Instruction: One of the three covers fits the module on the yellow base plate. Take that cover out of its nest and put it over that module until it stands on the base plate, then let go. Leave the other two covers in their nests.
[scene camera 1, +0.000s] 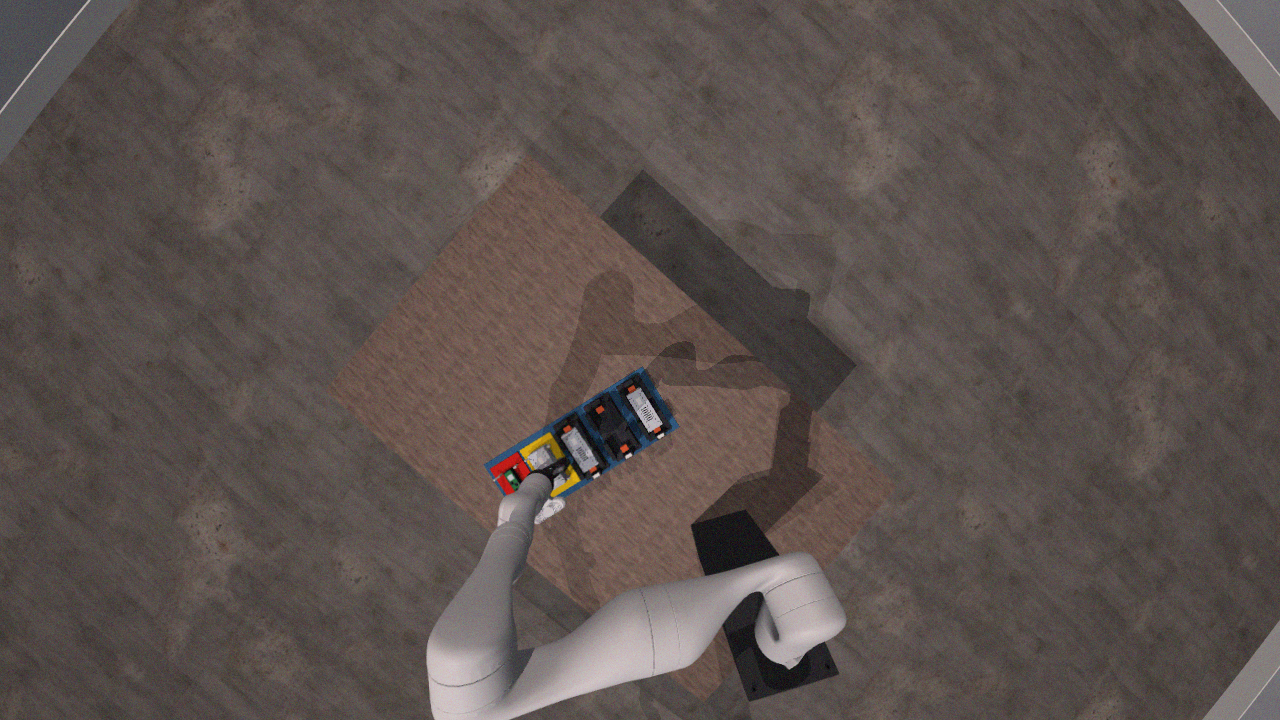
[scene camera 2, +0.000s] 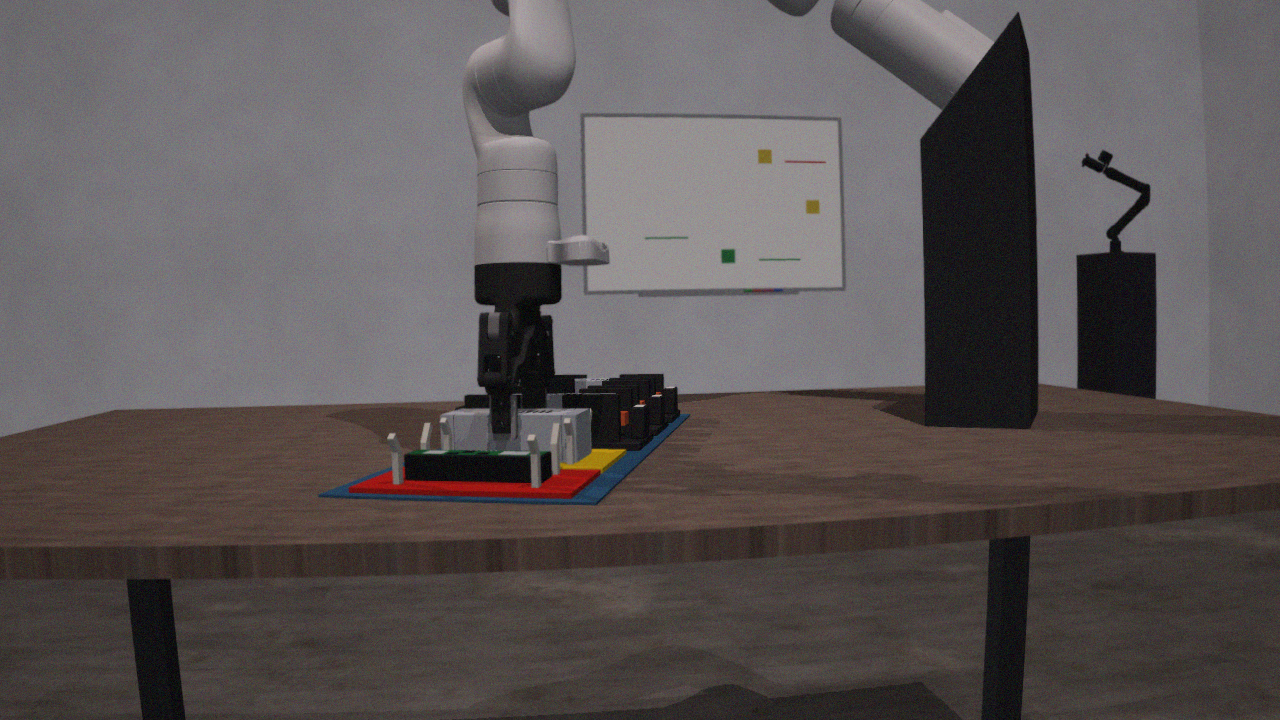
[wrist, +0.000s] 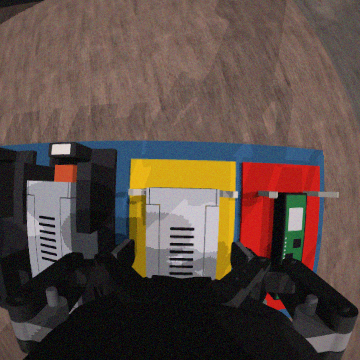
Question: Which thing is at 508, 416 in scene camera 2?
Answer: My gripper.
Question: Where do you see a yellow base plate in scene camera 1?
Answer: At 548, 438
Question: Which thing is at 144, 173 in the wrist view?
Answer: A yellow base plate.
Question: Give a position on a blue board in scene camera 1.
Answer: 619, 424
